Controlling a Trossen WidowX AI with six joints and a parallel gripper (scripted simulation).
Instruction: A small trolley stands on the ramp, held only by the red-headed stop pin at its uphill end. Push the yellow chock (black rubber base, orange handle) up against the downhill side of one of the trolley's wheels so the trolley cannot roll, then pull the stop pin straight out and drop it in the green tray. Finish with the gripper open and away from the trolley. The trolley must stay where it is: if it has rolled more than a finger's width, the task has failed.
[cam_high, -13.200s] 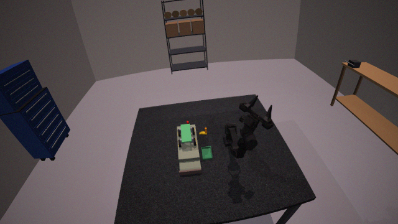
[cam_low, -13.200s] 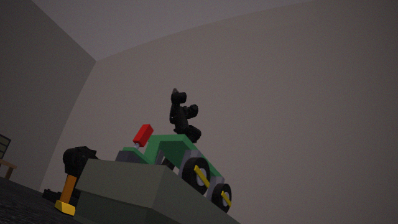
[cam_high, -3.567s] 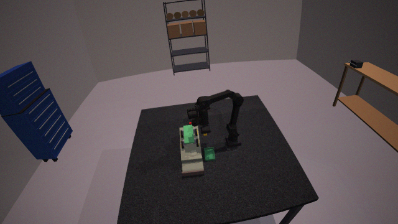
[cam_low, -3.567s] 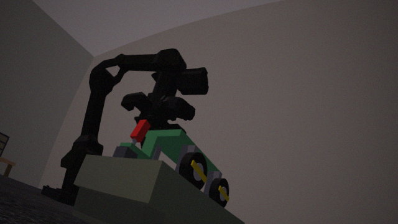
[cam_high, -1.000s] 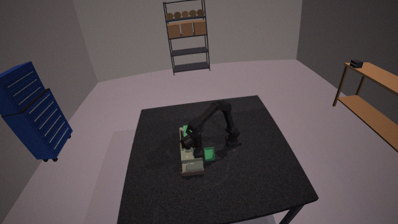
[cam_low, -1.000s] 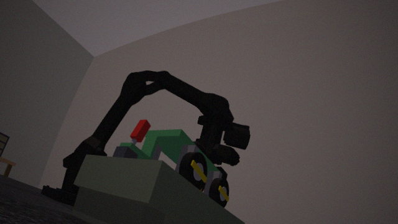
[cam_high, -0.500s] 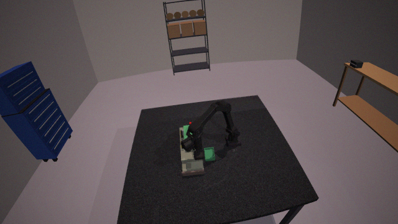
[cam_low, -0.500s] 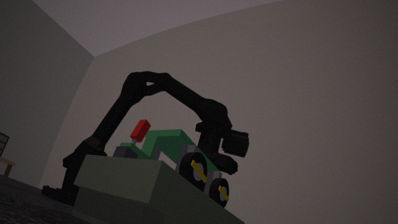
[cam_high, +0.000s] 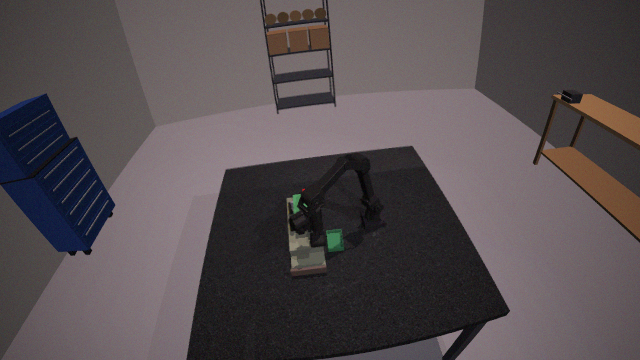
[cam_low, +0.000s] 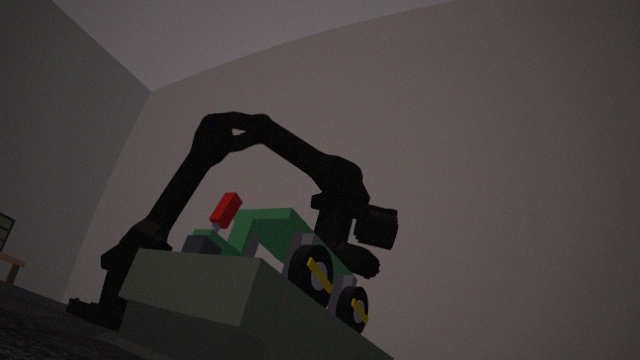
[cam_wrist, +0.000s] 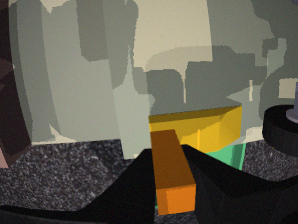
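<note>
Right now my gripper tip is 40 mm short of the red-headed stop pin, 260 mm to the left of it and 50 mm below it. Round my gripper tip: yellow chock 20 mm to the right, 10 mm below; then pale ramp 60 mm ahead, 140 mm to the right, 40 mm below; then green tray 80 mm behind, 40 mm to the right, 90 mm below.
</note>
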